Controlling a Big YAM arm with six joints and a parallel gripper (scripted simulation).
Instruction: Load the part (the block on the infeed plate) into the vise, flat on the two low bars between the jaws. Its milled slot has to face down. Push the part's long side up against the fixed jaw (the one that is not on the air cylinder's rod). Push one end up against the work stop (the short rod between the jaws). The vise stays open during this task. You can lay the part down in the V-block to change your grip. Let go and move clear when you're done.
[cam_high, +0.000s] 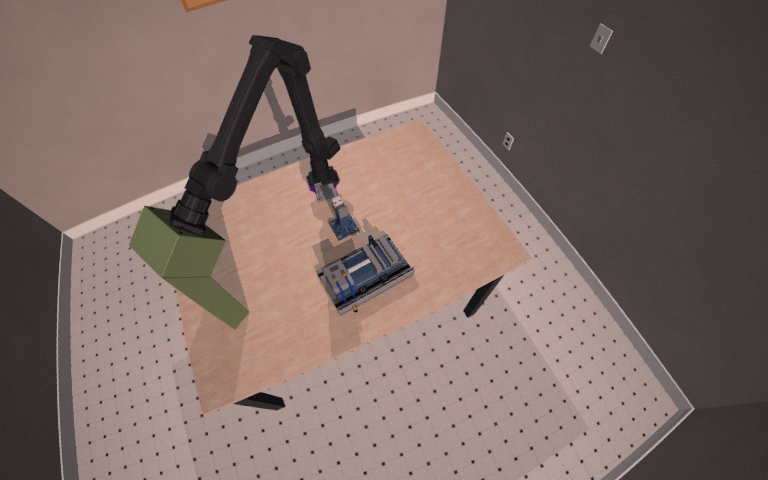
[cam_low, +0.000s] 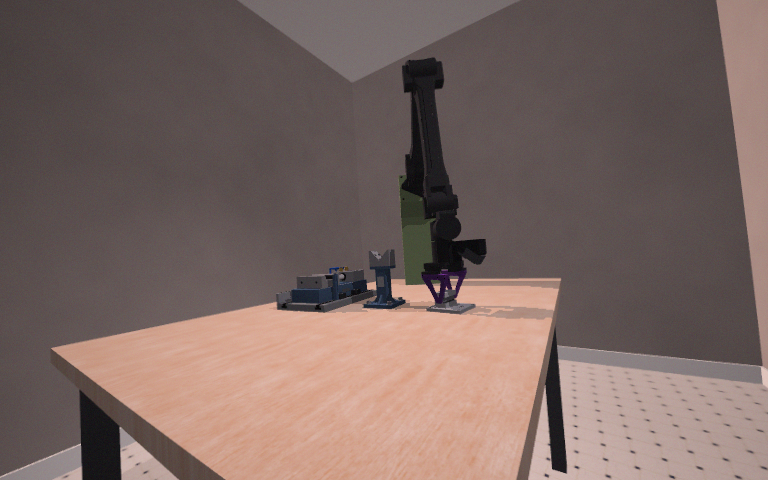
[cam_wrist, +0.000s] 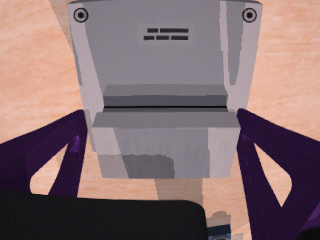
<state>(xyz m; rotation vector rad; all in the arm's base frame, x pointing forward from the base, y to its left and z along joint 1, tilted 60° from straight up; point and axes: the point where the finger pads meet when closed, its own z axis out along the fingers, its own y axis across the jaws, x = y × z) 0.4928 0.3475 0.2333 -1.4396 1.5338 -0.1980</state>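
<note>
Now: hand right at the part. Also, from my hand: infeed plate: 1 cm to the left, 2 cm below; vise: 15 cm ahead, 37 cm to the right, 1 cm above; work stop rod: 19 cm ahead, 30 cm to the right, 6 cm above.
</note>
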